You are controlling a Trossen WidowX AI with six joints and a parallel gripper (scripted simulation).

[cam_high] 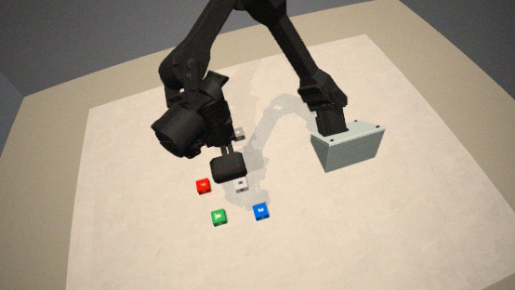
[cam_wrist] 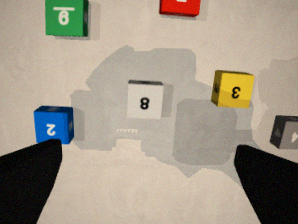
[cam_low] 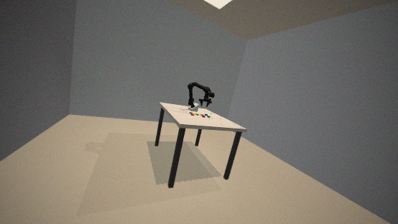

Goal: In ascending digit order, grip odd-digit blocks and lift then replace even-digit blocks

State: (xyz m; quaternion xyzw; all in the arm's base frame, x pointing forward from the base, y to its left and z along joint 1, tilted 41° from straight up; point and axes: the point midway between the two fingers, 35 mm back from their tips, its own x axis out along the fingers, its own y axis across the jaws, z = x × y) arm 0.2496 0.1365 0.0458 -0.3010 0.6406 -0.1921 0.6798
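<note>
Now: gripper tip 40 mm past the blue block, 80 mm to the right of it and 110 mm above it. Round my gripper tip: white block: 110 mm below; then yellow block: 20 mm ahead, 80 mm to the right, 110 mm below; then red block: 90 mm ahead, 20 mm to the right, 110 mm below.
</note>
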